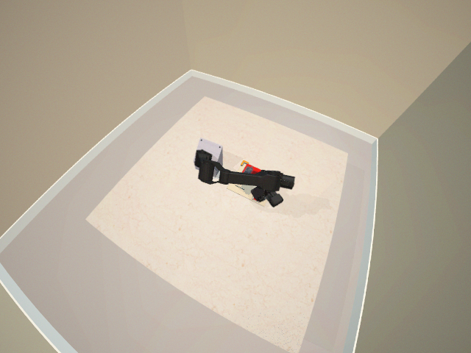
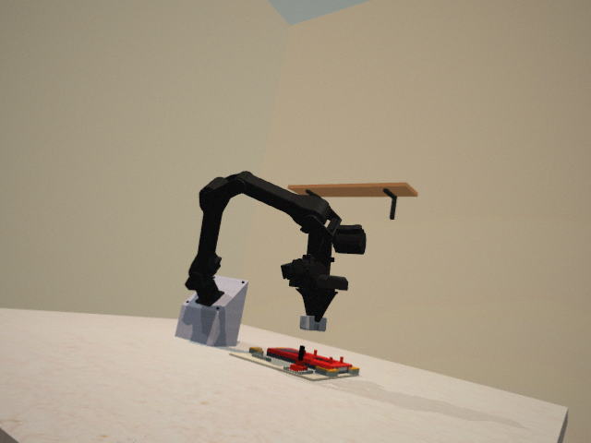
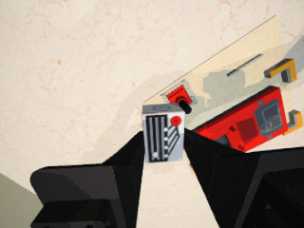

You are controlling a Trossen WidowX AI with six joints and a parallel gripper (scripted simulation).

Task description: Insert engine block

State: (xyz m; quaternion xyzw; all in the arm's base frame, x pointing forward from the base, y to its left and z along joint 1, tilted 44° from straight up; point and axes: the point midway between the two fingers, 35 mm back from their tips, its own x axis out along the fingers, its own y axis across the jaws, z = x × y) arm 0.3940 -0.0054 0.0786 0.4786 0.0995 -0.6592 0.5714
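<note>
Now: the black peg 9 cm below my gripper tip, 3 cm to the left of it and 3 cm behind it. Also, from my gripper tip: grey engine block: 1 cm below.
</note>
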